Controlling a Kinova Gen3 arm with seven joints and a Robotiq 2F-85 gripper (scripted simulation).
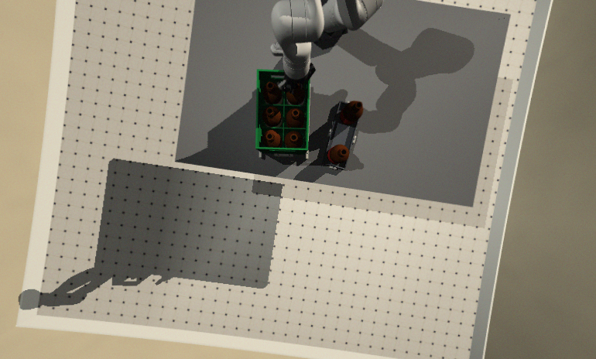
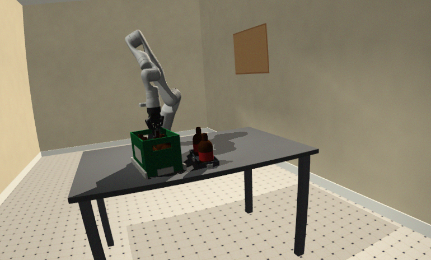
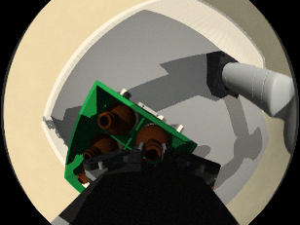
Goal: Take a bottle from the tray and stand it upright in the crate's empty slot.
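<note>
My hand is 100 mm short of the green crate, 10 mm to the left of it and 80 mm above it. The rest, counted from my hand: dark tray: 50 mm ahead, 240 mm to the left, 150 mm below.
</note>
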